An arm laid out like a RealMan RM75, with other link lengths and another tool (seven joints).
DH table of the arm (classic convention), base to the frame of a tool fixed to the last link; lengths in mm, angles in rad. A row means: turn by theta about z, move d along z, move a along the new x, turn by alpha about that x. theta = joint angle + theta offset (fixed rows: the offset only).
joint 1: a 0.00, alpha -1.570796, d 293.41, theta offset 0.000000
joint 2: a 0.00, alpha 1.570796, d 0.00, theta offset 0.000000
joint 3: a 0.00, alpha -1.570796, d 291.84, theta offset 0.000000
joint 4: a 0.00, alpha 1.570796, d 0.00, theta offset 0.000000
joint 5: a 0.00, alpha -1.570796, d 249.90, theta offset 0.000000
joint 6: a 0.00, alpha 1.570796, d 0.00, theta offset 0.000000
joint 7: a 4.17, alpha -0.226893, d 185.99, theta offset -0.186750
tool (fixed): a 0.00, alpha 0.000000, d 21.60, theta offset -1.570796
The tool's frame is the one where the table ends.
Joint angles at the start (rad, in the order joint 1, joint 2, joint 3, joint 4, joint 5, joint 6, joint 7):
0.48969 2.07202 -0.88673 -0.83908 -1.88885 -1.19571 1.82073
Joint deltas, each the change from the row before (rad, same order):
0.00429 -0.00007 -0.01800 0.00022 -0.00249 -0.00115 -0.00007
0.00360 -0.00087 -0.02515 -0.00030 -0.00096 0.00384 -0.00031
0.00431 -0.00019 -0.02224 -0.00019 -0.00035 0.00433 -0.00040
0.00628 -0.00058 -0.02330 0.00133 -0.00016 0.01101 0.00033
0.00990 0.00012 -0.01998 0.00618 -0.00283 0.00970 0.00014
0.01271 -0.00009 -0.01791 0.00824 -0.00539 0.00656 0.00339
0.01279 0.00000 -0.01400 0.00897 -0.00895 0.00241 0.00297
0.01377 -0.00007 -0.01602 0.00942 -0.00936 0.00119 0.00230
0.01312 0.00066 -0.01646 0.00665 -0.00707 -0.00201 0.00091
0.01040 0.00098 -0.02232 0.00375 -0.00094 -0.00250 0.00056
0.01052 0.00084 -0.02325 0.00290 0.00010 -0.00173 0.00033
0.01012 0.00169 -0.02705 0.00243 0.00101 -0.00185 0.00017
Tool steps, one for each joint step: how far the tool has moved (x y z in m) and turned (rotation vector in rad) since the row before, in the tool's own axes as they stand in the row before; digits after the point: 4 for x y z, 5 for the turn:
-0.0032 -0.0002 0.0048 -0.01386 -0.01523 -0.00964
-0.0031 0.0000 0.0054 -0.01732 -0.01400 -0.01240
-0.0027 -0.0006 0.0053 -0.01431 -0.01240 -0.01174
-0.0015 -0.0011 0.0056 -0.01434 -0.00744 -0.01206
-0.0017 -0.0010 0.0065 -0.01482 -0.00973 -0.01011
-0.0019 -0.0014 0.0069 -0.01561 -0.01272 -0.00758
-0.0021 -0.0008 0.0062 -0.01716 -0.01407 -0.00685
-0.0026 -0.0009 0.0067 -0.01939 -0.01671 -0.00903
-0.0034 -0.0018 0.0067 -0.01741 -0.01944 -0.01198
-0.0044 -0.0022 0.0071 -0.01537 -0.02210 -0.01349
-0.0042 -0.0026 0.0070 -0.01511 -0.02142 -0.01488
-0.0050 -0.0025 0.0079 -0.01661 -0.02414 -0.01608

